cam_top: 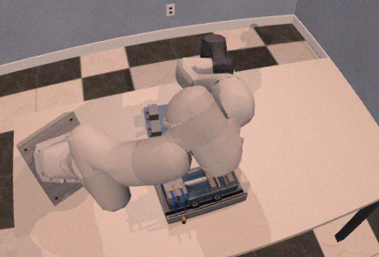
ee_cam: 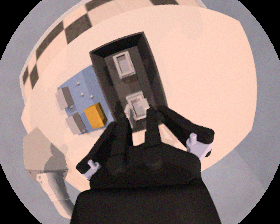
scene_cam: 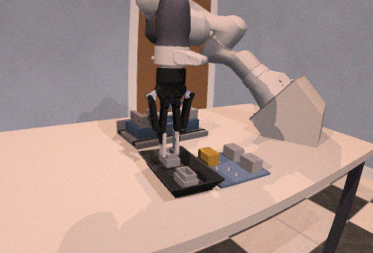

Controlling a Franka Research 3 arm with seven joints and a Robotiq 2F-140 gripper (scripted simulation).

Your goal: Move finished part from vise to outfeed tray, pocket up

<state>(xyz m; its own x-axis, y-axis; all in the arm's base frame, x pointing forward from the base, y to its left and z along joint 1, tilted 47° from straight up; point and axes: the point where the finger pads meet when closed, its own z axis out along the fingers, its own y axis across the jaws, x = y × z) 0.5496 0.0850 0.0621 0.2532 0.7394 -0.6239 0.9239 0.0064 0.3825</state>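
Right now my hand is 120 mm past the yellow block, 40 mm to the right of it and 60 mm above it. Also, from my hand: blue vise 170 mm behind, 250 mm to the right, 40 mm below; then blue fixture plate 140 mm behind, 90 mm to the left, 80 mm below.
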